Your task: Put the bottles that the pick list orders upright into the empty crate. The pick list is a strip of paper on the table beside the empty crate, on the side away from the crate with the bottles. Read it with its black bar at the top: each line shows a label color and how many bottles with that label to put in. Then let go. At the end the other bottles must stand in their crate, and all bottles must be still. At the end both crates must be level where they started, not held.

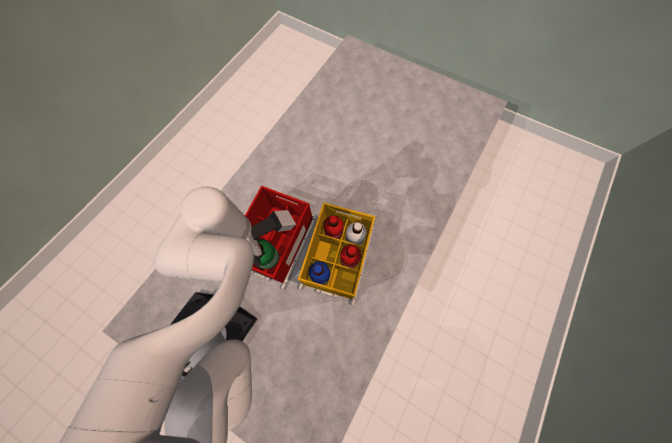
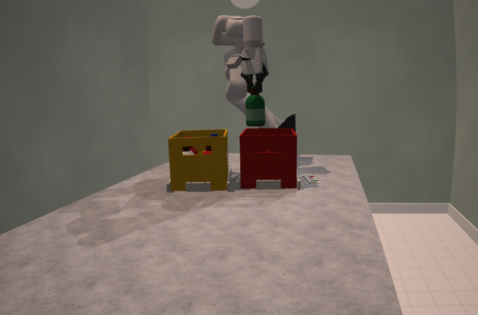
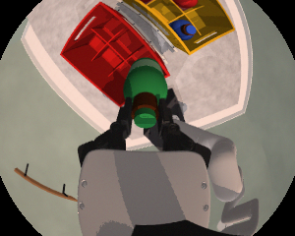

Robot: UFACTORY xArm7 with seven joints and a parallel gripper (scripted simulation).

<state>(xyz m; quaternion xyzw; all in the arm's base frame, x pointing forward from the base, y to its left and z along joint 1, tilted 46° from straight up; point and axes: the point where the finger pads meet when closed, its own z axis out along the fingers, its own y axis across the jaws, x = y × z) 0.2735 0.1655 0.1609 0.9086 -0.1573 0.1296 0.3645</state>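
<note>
Now: the green-labelled bottle 7 cm below my hand. Round my hand: blue bottle 7 cm ahead, 14 cm to the right, 25 cm below; then red crate 7 cm ahead, 7 cm to the left, 25 cm below; then yellow crate 17 cm ahead, 15 cm to the right, 25 cm below.
</note>
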